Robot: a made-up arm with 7 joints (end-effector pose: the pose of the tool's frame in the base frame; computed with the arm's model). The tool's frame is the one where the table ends. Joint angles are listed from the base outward.
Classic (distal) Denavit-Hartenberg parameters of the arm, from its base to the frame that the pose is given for. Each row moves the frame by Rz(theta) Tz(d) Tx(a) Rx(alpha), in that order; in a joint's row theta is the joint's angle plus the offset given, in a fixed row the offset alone. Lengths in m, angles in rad.
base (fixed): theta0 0.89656, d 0, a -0.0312, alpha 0
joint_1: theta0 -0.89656, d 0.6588, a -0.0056, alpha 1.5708
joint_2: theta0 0, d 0.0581, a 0.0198, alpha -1.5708
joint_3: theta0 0, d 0.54, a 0.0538, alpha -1.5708
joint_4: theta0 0, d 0.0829, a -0.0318, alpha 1.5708
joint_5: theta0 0, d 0.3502, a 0.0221, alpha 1.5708
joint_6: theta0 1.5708, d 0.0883, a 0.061, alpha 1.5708
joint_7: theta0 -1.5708, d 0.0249, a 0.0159, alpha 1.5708
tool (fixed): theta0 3.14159, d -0.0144, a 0, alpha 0
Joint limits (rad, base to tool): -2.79..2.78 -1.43..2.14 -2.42..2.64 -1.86..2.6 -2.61..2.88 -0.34..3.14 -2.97..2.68
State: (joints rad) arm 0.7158 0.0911 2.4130 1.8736 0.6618 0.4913 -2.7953
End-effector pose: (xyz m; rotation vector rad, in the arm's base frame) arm -0.4161 -0.0953 1.0047 0.4006 -1.8191 -1.1833
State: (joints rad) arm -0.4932 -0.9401 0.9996 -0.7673 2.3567 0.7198 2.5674
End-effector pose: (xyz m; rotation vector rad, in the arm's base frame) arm 0.4091 -0.4115 1.3504 0.4684 1.9055 -1.6788
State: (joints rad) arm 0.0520 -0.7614 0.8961 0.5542 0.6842 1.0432 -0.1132
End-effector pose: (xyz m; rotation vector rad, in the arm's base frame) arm 0.7086 0.1655 1.1840 -2.3436 0.4889 1.2404
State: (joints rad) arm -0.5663 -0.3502 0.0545 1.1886 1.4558 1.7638 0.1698
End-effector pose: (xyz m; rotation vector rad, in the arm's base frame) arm 0.4826 -0.3681 1.1168 -0.6750 1.3671 0.6566
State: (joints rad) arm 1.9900 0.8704 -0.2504 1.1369 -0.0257 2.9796 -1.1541
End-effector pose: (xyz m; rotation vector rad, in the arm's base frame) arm 0.2285 -0.2841 1.3621 -0.5746 1.2524 -0.0327
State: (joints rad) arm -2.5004 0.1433 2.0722 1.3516 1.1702 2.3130 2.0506
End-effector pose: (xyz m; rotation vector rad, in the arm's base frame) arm 0.3419 -0.0978 1.1908 -0.4138 -0.2763 0.4867
